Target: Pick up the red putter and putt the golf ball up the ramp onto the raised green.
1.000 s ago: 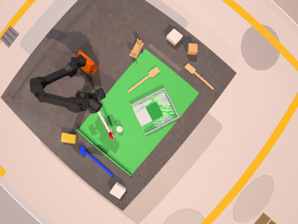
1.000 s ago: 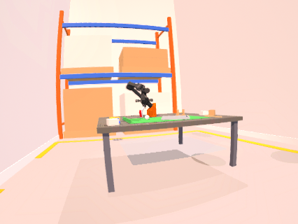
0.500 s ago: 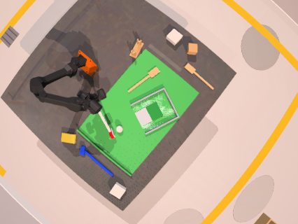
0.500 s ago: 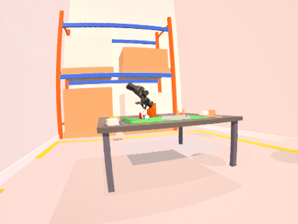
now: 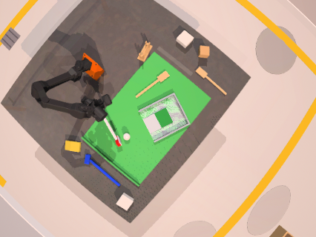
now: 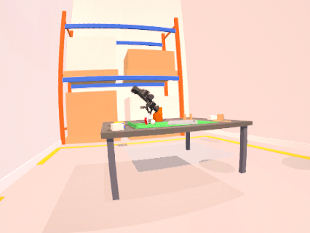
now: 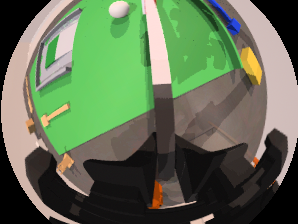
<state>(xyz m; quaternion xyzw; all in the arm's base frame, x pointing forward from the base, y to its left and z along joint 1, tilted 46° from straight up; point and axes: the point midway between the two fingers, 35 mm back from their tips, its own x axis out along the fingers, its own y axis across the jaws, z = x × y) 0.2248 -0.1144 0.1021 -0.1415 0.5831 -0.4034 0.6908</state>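
Now: gripper tip 120 mm short of the red putter, 40 mm to the left of it and 10 mm above it. From my gripper tip the other things lie so: blue putter: 250 mm ahead, 320 mm to the right, 60 mm below; white golf ball: 240 mm ahead, 40 mm to the right, 50 mm below; yellow block: 320 mm to the right, 60 mm below.
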